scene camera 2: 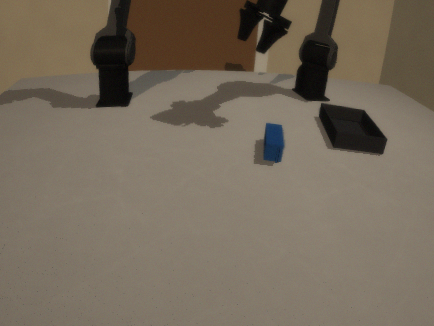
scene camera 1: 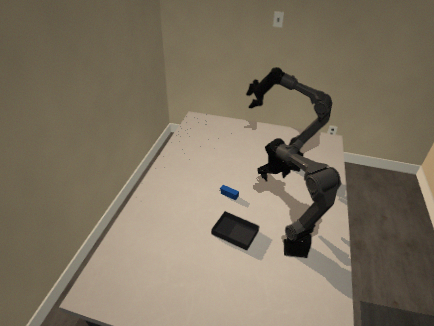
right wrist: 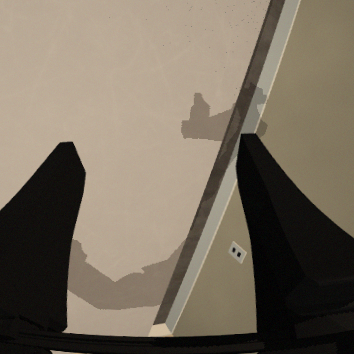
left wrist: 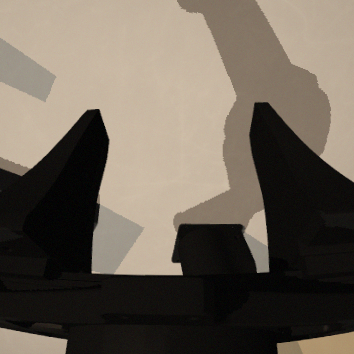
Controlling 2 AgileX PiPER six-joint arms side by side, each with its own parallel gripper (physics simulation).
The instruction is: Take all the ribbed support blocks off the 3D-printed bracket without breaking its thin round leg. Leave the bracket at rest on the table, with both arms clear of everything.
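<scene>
A small blue block-shaped piece (scene camera 1: 229,192) (scene camera 2: 273,142) rests on the table (scene camera 1: 150,250) (scene camera 2: 200,225), beside the black tray. The bracket, its thin round leg and separate ribbed blocks cannot be told apart at this size. The piece does not show in either wrist view. My left gripper (scene camera 1: 275,176) (scene camera 2: 252,45) (left wrist: 176,121) is open and empty, raised above the table, to the upper right of the piece in scene camera 1. My right gripper (scene camera 1: 250,100) (right wrist: 156,153) is open and empty, high near the table's far edge in scene camera 1, well away from the piece.
The open black tray (scene camera 1: 230,240) (scene camera 2: 359,144) stands below the blue piece in scene camera 1 and right of it in scene camera 2. The arm bases stand along the table's right side in scene camera 1. A wall lies past the far edge.
</scene>
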